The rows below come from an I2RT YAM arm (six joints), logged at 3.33 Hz.
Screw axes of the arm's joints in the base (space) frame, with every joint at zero. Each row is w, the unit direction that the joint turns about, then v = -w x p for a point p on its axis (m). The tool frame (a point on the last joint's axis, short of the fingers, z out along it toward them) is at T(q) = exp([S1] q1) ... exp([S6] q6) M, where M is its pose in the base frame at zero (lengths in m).
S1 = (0, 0, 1, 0.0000, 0.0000, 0.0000)
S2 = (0, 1, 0, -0.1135, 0.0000, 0.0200)
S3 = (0, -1, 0, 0.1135, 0.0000, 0.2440)
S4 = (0, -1, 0, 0.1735, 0.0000, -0.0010)
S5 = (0, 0, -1, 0.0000, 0.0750, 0.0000)
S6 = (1, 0, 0, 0.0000, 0.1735, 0.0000)
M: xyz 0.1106 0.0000 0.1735 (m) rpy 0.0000 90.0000 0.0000 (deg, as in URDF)
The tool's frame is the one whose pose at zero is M.
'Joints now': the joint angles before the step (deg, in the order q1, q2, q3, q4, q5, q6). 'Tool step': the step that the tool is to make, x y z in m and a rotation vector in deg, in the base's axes. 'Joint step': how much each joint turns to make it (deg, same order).
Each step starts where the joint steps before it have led.
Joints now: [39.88 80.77 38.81 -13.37 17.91 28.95]
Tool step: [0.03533 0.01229 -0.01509 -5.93 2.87 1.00]
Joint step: [-2.49 11.11 7.45 -0.83 0.53 -4.70]
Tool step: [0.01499 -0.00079 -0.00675 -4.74 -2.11 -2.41]
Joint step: [-1.27 3.73 2.10 1.08 4.95 -1.64]
